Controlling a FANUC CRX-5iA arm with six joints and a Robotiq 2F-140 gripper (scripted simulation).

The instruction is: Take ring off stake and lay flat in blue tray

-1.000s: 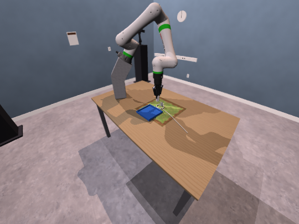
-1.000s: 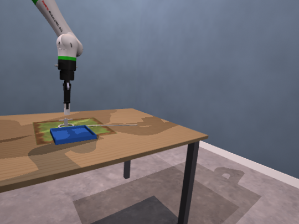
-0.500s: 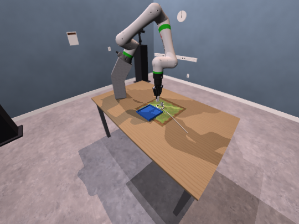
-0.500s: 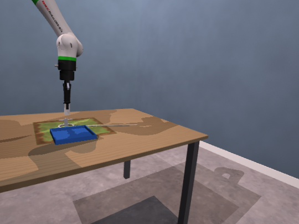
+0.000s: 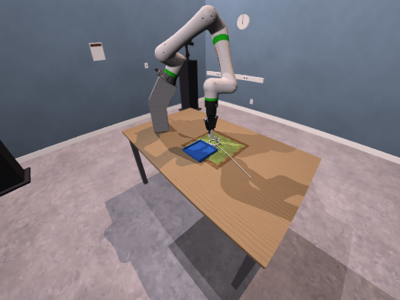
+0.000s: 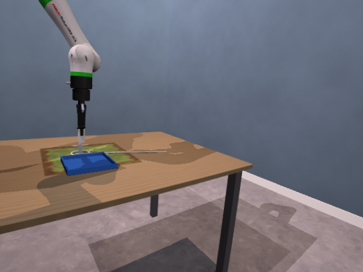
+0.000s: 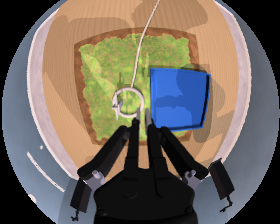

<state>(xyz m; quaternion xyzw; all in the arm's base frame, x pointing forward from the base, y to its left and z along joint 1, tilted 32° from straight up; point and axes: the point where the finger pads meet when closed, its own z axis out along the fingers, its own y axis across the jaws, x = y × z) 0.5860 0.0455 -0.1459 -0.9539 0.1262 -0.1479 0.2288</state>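
My hand is 4 cm short of the green mat, 1 cm to the right of it and 12 cm above it. From my hand the other things lie so: blue tray 1 cm behind, 12 cm to the right, 10 cm below; short grey stake 1 cm ahead, 6 cm to the left, 8 cm below.
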